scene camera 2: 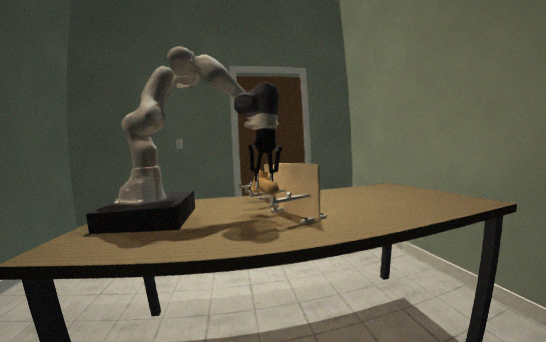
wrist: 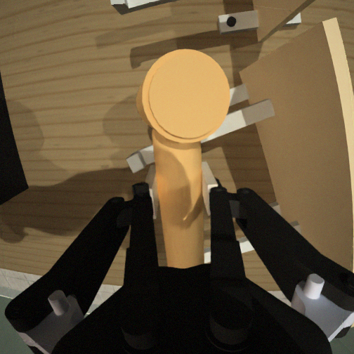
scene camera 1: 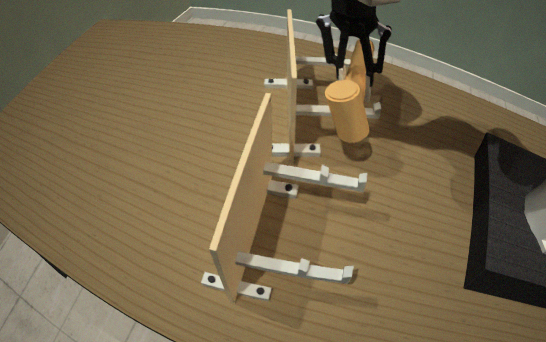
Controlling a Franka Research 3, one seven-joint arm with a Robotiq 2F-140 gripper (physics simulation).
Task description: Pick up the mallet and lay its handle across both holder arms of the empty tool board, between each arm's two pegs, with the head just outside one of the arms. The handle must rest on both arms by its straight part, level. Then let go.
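The orange mallet (scene camera 1: 352, 120) (scene camera 2: 268, 187) (wrist: 189, 95) is held by its handle, with its head toward scene camera 1. My gripper (scene camera 1: 355, 84) (scene camera 2: 264, 182) (wrist: 179, 174) is shut on the handle. The handle lies over the holder arms of the far tool board (scene camera 1: 292, 75) (scene camera 2: 302, 187) (wrist: 305, 115). The head is outside this board's nearer arm (scene camera 1: 311, 110) (wrist: 230, 125), on the side of the other board. That arm's outer peg (scene camera 1: 377, 108) (wrist: 134, 163) shows beside the handle; its inner peg is hidden. The farther arm (scene camera 1: 316, 60) is partly hidden. Whether the handle touches the arms is unclear.
A second tool board (scene camera 1: 245, 195) stands nearer scene camera 1, with two bare pegged arms (scene camera 1: 295, 172) (scene camera 1: 280, 265) pointing toward the robot's side. The black robot base block (scene camera 1: 480, 215) (scene camera 2: 140, 215) stands on the table (scene camera 1: 125, 150) (scene camera 2: 400, 205).
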